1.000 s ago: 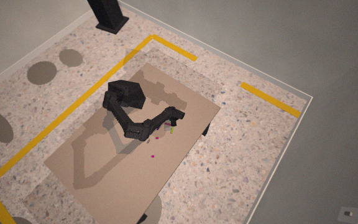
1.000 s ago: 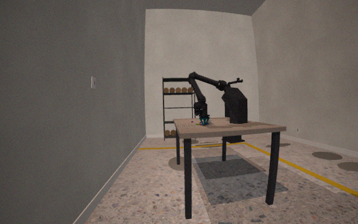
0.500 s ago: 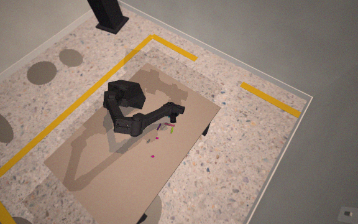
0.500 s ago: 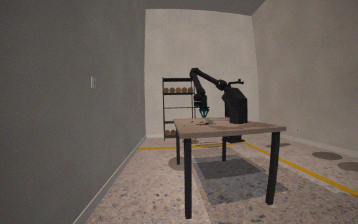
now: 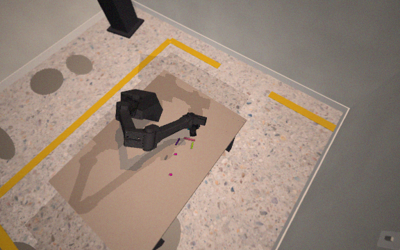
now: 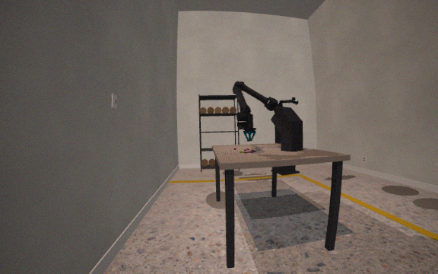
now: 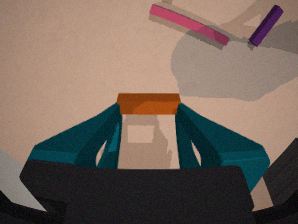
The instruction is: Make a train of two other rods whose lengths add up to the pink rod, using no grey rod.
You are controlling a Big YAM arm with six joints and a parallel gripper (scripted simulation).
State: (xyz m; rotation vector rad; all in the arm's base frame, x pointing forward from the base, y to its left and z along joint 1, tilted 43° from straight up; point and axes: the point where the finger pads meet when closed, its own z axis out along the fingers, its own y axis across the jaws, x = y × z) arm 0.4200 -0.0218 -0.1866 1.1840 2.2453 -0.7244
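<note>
The grey rod is 26 cm to the right of my hand, 11 cm behind it and 10 cm below it. From my hand the other things lie so: lime rod: 10 cm below, 9 cm to the right, 3 cm ahead; then orange rod: 1 cm to the right, 1 cm below; then pink rod: 10 cm below, 6 cm to the right, 2 cm behind.
</note>
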